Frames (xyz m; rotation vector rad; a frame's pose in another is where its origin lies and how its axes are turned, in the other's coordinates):
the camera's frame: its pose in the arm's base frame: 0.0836 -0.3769 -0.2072 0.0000 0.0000 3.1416
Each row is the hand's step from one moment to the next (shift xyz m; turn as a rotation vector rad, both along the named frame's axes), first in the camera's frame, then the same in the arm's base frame.
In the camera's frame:
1: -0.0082 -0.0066 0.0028 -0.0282 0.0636 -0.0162
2: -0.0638 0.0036 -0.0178 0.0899 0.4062 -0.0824
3: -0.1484 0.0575 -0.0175 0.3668 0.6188 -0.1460
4: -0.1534 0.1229 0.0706 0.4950 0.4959 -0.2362
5: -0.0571 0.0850 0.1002 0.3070 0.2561 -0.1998
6: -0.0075 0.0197 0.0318 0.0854 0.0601 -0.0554
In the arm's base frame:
1: 0.0082 0.0066 0.0028 0.0282 -0.0636 -0.0162
2: 0.0638 -0.0036 -0.0178 -0.0899 -0.4062 -0.0824
3: 0.1484 -0.0575 -0.0175 -0.3668 -0.6188 -0.1460
4: 0.1534 -0.1229 0.0706 -0.4950 -0.4959 -0.2362
5: 0.0571 -0.0850 0.1002 -0.3070 -0.2561 -0.1998
6: 0.0075 -0.0197 0.0318 -0.0854 -0.0601 -0.0554

